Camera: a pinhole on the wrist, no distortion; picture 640 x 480 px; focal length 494.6 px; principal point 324.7 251.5 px. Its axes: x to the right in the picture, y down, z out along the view. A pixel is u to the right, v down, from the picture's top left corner.
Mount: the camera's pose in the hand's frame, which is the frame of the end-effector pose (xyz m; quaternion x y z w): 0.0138 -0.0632 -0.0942 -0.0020 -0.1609 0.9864 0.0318
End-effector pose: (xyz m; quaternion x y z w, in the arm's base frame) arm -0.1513 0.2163 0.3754 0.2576 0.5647 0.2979 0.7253
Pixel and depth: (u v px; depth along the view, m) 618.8 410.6 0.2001
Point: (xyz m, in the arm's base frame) -0.0728 0.0085 0.3394
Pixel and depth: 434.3 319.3 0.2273
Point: -0.0275 0.0706 0.3140
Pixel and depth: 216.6 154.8 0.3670
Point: 0.1509 0.1927 0.2938
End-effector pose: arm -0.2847 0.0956 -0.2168 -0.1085 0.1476 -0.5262 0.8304
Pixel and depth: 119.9 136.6 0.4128
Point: -0.1893 -0.1117 0.1021
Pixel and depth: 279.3 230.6 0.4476
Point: -0.3039 -0.0213 0.1539
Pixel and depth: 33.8 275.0 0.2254
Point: -0.3150 -0.0952 -0.0764
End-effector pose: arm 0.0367 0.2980 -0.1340 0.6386 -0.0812 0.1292 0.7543
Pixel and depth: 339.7 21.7 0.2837
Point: 0.0632 0.0813 -0.1205
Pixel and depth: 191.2 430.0 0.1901
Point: 0.1520 0.2114 -0.2870
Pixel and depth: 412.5 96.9 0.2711
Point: 0.0332 0.0979 -0.1731
